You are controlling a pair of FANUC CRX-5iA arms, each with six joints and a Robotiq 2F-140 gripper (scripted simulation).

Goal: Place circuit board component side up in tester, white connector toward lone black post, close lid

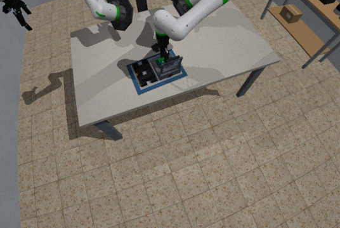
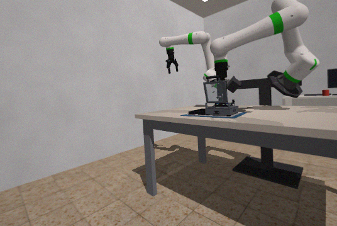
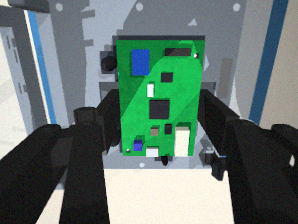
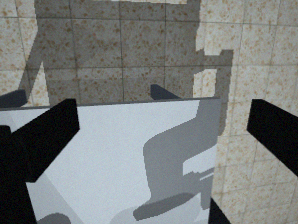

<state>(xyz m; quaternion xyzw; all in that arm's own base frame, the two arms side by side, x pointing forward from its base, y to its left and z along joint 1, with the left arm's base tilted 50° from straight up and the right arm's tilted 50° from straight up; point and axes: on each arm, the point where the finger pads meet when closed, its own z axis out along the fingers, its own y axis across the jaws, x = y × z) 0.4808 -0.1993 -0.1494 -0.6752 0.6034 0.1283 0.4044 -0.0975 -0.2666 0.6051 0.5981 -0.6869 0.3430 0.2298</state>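
Note:
My left hand is 20 mm above the green circuit board. From my left hand the other things lie so: black tray (30 mm ahead, 170 mm to the right, 80 mm below); black fitting (70 mm behind, 40 mm to the left, 10 mm below); clear lid (120 mm ahead, 30 mm to the left, 80 mm above).

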